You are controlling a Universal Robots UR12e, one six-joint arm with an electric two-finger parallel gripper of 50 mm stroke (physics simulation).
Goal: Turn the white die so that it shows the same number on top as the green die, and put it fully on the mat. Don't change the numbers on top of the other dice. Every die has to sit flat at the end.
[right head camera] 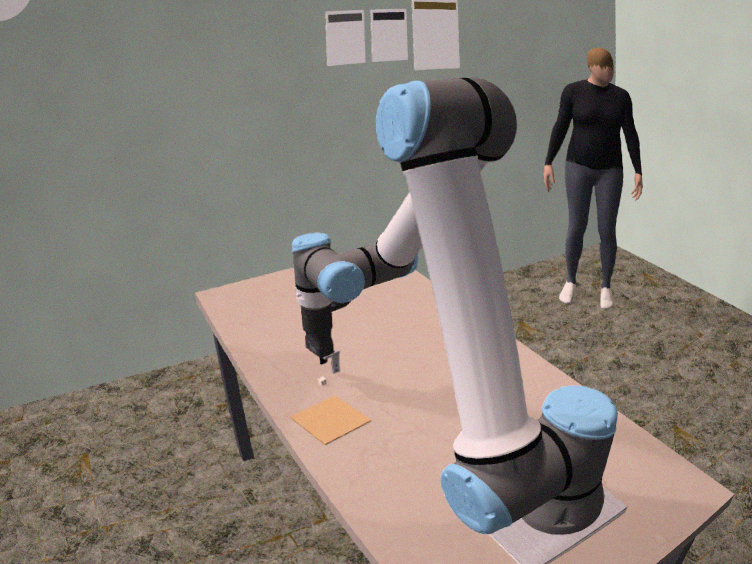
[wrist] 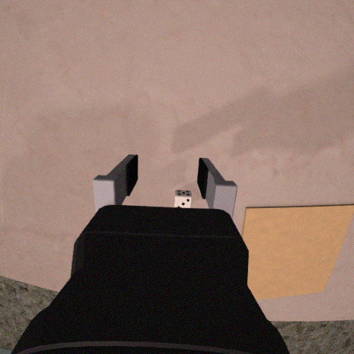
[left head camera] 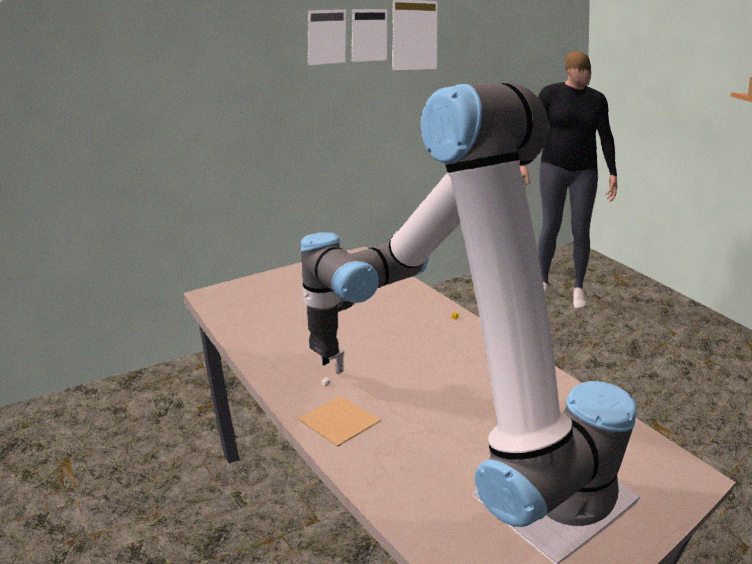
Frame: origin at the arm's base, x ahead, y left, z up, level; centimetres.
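Seen in the pictures: gripper, fingertip midpoint: [right head camera: 329, 367] [left head camera: 332, 368]; arm's base, link origin: [right head camera: 560, 501] [left head camera: 576, 494].
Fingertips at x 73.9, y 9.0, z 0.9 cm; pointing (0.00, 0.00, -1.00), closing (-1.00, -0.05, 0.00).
Pixels of each thing's top centre, then the offset from my fingertips to it. Level surfaces: height alone.
- white die, top centre: [left head camera: 325, 379] [right head camera: 321, 378] dx -1.7, dy +3.6, dz -1.1 cm
- mat, top centre: [left head camera: 339, 419] [right head camera: 330, 418] dx -16.2, dy +10.4, dz -2.3 cm
- yellow die, top centre: [left head camera: 455, 313] dx +1.8, dy -47.6, dz -1.1 cm
- table, surface height: dz -2.7 cm
The white die [left head camera: 326, 381] [right head camera: 321, 381] [wrist: 183, 197] lies on the table beside the orange mat, off it. In the wrist view one face shows several pips; the face nearer the gripper body shows dark pips and is partly hidden by it. My gripper [left head camera: 332, 363] [right head camera: 329, 363] [wrist: 167, 168] is open and empty, tilted, a little above the table near the white die. The die shows between the finger lines in the wrist view. The mat [left head camera: 340, 420] [right head camera: 331, 420] [wrist: 295, 250] lies flat. The green die does not show in these views.
A yellow die [left head camera: 454, 315] lies on the table [left head camera: 388, 339] [right head camera: 376, 327], far from the gripper; its top number is too small to read. My arm's base stands on a grey plate [left head camera: 555, 546] [right head camera: 534, 549] at the near right. A person [left head camera: 570, 133] [right head camera: 598, 127] stands beyond the table.
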